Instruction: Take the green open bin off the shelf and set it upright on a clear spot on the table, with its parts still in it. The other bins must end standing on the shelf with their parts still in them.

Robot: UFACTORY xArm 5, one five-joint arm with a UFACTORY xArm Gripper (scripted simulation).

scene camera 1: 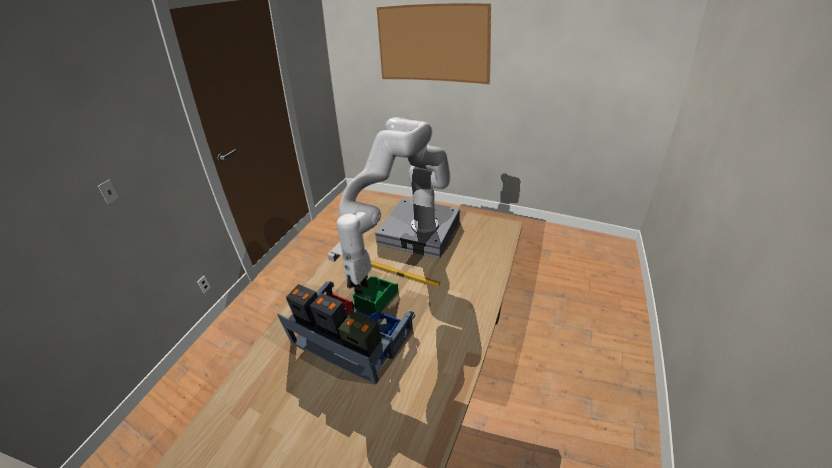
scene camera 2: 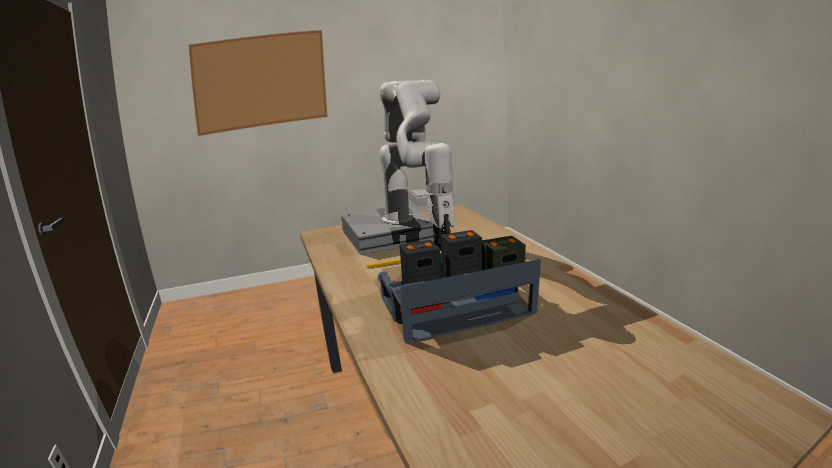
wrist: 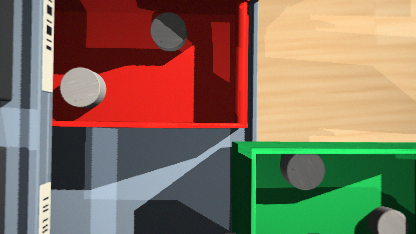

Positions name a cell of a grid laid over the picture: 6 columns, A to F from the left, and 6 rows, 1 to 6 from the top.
A grey shelf (wrist: B5) is 0.30 m from the lens. A green open bin (wrist: F5) is 0.32 m from the lens.
